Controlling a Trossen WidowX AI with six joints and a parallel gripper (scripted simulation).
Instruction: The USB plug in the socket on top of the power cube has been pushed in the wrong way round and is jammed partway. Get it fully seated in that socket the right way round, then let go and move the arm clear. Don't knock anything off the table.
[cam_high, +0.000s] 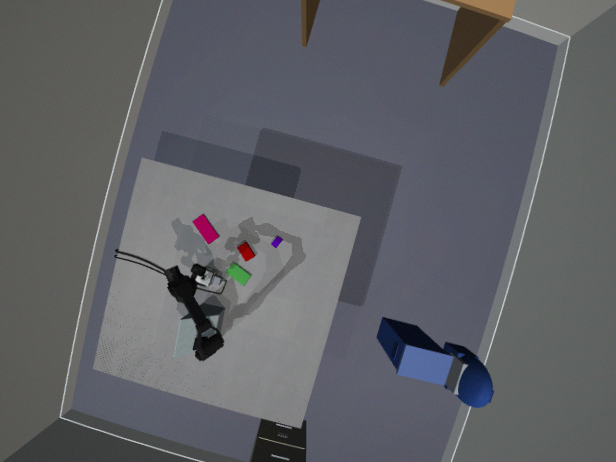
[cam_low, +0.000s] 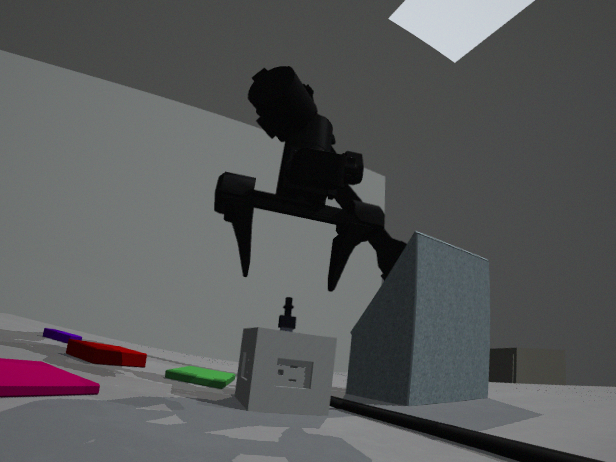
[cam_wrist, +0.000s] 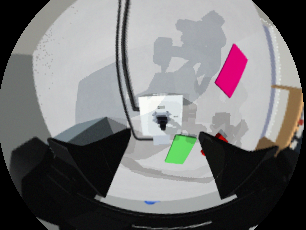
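The USB plug is 4 cm below my gripper tip. Also, from my gripper tip: magenta tile (24 cm ahead, 12 cm below, 9 cm to the left); green tile (16 cm to the right, 12 cm below, 4 cm ahead); red tile (18 cm ahead, 17 cm to the right, 12 cm below).
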